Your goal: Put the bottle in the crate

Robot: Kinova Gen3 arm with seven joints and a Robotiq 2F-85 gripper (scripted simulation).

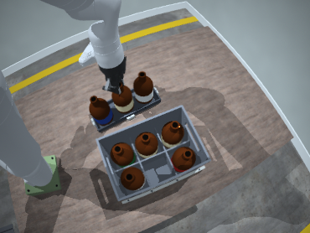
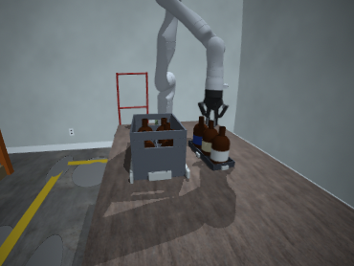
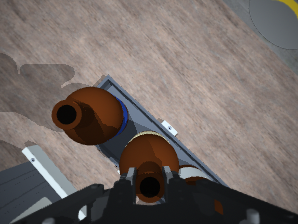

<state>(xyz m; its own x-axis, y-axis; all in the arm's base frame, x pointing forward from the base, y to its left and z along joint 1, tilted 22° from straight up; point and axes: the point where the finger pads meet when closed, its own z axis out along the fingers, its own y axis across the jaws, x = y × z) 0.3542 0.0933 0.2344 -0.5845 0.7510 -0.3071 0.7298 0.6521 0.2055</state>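
The cream-label bottle is 70 mm below my hand. Round my hand: tray: 140 mm below; blue-label bottle: 90 mm behind, 70 mm below, 10 mm to the left; white-label bottle: 90 mm ahead, 70 mm below, 10 mm to the right.
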